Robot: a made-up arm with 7 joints.
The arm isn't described. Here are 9 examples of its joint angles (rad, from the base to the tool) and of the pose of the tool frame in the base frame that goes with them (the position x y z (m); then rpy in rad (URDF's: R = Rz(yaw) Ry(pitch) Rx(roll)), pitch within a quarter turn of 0, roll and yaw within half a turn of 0).
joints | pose
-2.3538 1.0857 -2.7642 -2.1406 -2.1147 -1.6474 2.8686 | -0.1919 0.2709 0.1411 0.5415 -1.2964 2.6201
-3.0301 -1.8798 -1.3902 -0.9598 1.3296 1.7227 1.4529 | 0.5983 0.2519 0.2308 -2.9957 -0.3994 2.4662
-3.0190 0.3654 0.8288 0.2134 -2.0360 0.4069 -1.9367 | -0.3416 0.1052 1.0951 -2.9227 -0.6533 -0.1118
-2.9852 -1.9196 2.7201 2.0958 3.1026 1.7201 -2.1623 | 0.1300 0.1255 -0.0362 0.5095 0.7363 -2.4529
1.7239 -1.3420 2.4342 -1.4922 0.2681 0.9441 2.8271 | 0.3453 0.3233 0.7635 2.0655 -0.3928 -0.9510
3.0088 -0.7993 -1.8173 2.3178 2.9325 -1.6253 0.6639 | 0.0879 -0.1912 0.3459 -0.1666 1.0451 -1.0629
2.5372 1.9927 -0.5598 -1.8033 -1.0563 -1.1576 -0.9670 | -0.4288 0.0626 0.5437 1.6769 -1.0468 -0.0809
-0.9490 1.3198 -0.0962 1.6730 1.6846 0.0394 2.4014 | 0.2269 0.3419 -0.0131 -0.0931 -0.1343 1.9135
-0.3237 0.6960 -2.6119 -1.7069 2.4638 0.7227 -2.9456 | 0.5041 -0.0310 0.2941 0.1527 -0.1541 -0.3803
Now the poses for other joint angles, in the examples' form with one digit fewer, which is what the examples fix.
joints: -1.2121 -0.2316 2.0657 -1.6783 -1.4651 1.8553 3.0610
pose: -0.201 0.236 0.730 -1.870 -0.166 2.029
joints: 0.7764 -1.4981 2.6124 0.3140 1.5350 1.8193 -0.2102
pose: -0.491 0.504 0.267 1.078 -0.144 -0.941
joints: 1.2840 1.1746 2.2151 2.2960 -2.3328 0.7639 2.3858
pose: -0.304 -0.094 0.578 1.642 0.586 1.739
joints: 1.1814 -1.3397 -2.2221 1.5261 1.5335 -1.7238 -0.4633
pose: 0.060 0.484 0.177 -0.081 0.838 0.026
